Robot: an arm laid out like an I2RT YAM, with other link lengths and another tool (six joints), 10 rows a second.
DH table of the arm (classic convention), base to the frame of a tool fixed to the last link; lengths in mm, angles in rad. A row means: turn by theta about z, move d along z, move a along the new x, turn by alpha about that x. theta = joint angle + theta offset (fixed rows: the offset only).
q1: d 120.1; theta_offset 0; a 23.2; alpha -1.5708
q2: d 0; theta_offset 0; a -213.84; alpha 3.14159
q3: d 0; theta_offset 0.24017; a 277.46; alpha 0
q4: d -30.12; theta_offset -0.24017; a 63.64; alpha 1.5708
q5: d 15.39; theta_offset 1.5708; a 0; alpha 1.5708
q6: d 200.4; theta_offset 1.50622; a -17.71; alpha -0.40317
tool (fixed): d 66.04; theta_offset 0; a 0; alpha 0
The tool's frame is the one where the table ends.
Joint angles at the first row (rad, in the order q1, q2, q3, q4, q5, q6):
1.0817 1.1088 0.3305 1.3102 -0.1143 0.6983
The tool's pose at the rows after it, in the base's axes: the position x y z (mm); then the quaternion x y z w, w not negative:
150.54 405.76 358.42 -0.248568 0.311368 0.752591 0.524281
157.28 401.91 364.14 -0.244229 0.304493 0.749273 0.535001
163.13 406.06 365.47 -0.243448 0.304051 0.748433 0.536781
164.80 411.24 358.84 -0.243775 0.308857 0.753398 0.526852
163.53 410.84 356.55 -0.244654 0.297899 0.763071 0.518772
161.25 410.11 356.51 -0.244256 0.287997 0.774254 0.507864
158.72 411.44 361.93 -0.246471 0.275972 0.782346 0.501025
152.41 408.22 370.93 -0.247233 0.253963 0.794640 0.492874
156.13 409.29 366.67 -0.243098 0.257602 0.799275 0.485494
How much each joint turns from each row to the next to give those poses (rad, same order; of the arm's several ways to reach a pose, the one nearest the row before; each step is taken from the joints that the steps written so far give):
-0.0099 -0.0023 -0.0007 0.0465 0.0317 0.0004
-0.0168 0.0179 0.0126 0.0256 0.0023 -0.0004
-0.0095 0.0427 0.0301 0.0148 -0.0046 0.0034
-0.0054 0.0340 0.0088 0.0123 -0.0156 0.0187
-0.0149 0.0519 0.0046 0.0675 -0.0321 0.0298
-0.0118 0.0332 0.0049 0.0465 -0.0301 0.0351
-0.0061 0.0290 0.0229 0.0290 -0.0240 0.0217
-0.0053 0.0278 0.0172 0.0549 -0.0271 0.0336
-0.0100 0.0191 0.0026 0.0104 -0.0096 0.0240

